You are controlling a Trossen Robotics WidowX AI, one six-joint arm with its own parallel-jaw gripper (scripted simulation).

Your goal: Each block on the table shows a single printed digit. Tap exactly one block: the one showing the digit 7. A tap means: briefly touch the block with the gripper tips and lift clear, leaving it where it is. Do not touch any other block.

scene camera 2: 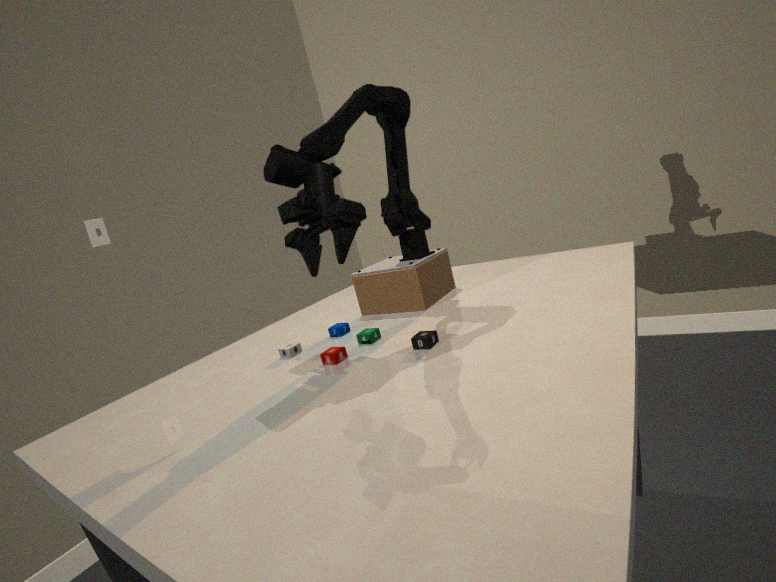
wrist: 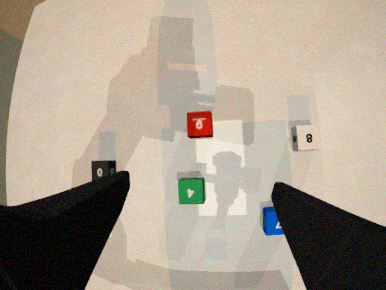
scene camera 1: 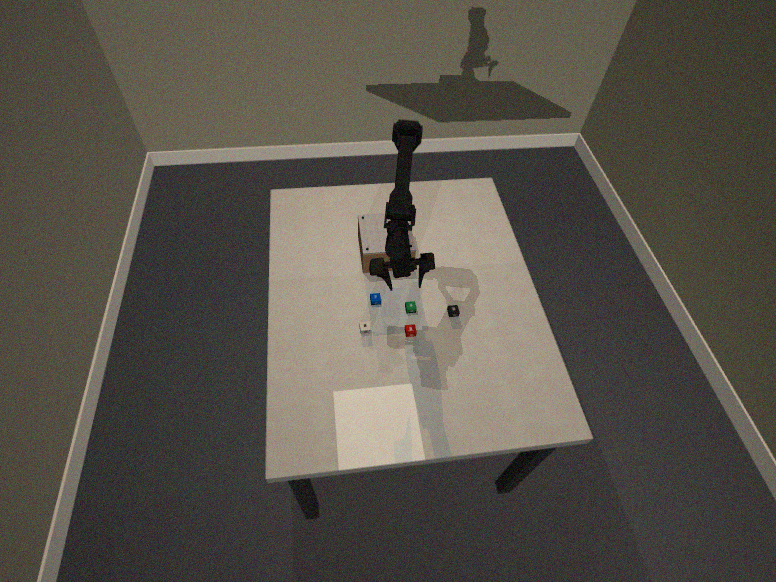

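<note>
My gripper (scene camera 2: 327, 270) (wrist: 203, 185) (scene camera 1: 405, 288), open, holding nothing. White block (wrist: 304, 137) in sight.
</note>
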